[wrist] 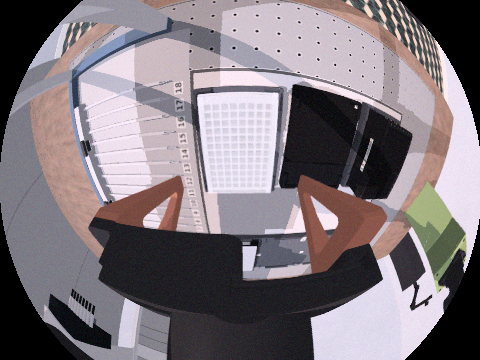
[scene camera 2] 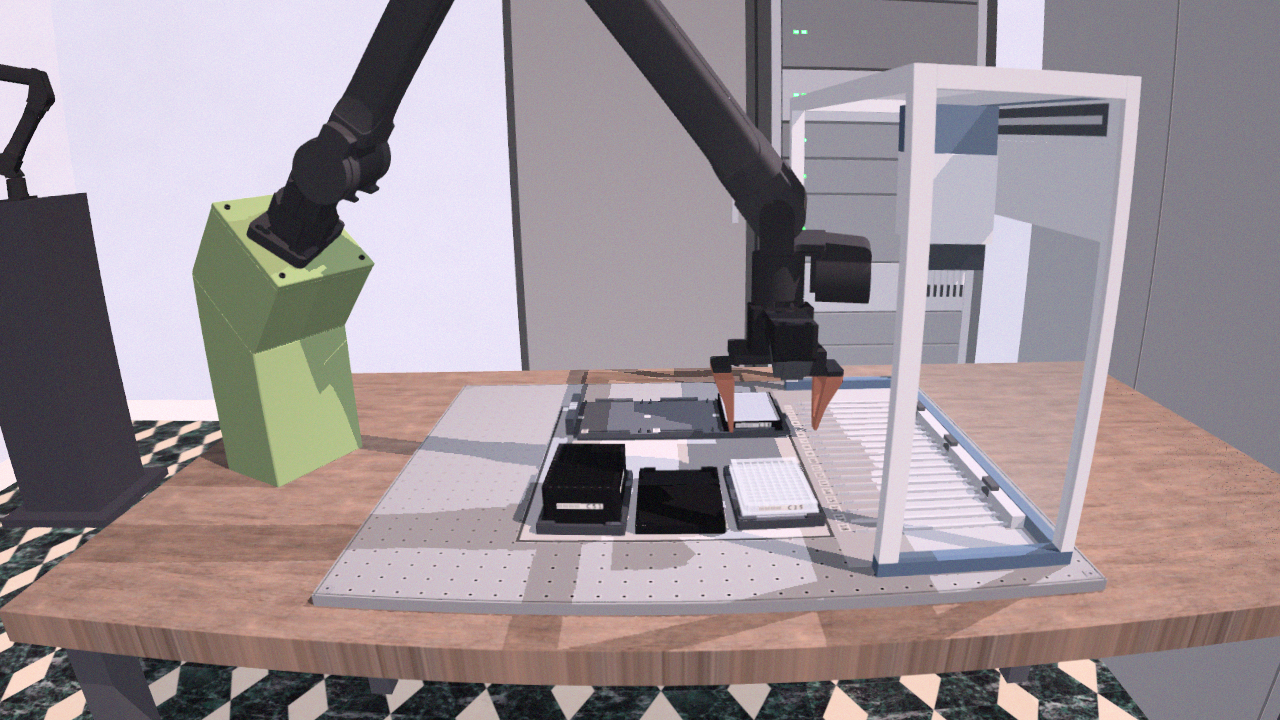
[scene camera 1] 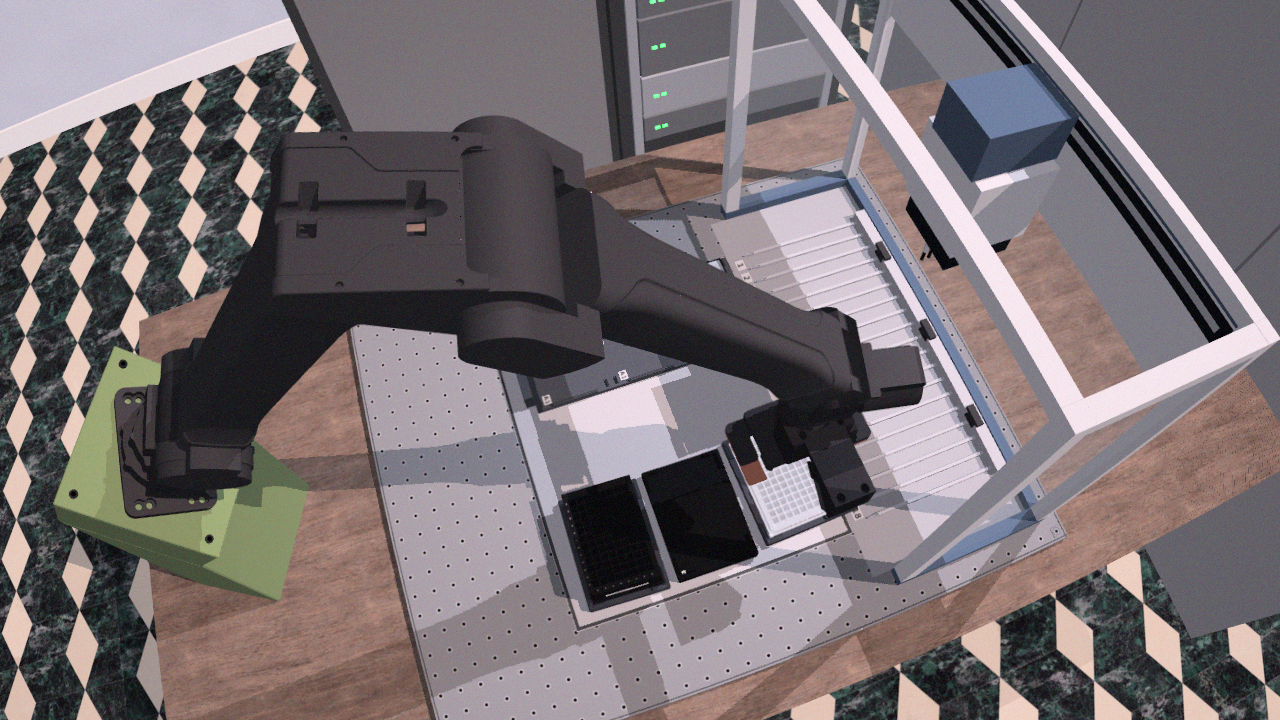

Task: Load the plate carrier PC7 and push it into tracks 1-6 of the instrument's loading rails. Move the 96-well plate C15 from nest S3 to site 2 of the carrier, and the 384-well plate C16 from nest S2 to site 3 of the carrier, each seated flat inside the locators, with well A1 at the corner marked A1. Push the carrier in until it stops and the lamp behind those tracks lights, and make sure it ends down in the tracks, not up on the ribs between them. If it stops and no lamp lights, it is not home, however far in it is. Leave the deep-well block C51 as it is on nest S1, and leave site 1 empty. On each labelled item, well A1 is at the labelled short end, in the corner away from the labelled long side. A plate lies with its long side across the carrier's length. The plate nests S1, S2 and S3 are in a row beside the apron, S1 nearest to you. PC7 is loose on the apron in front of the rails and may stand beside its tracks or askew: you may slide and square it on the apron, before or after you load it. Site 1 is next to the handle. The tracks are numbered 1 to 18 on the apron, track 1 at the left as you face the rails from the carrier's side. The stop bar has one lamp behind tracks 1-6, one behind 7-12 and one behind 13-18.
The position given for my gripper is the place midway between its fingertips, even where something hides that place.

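My gripper (scene camera 1: 789,457), (scene camera 2: 772,429), (wrist: 240,181). White 96-well plate C15 (scene camera 1: 771,512), (scene camera 2: 766,487), (wrist: 259,125). Dark carrier PC7 (scene camera 1: 623,365), (scene camera 2: 670,418), (wrist: 274,250). Nest S2 (scene camera 1: 703,526). Nest S3 (scene camera 2: 790,521).
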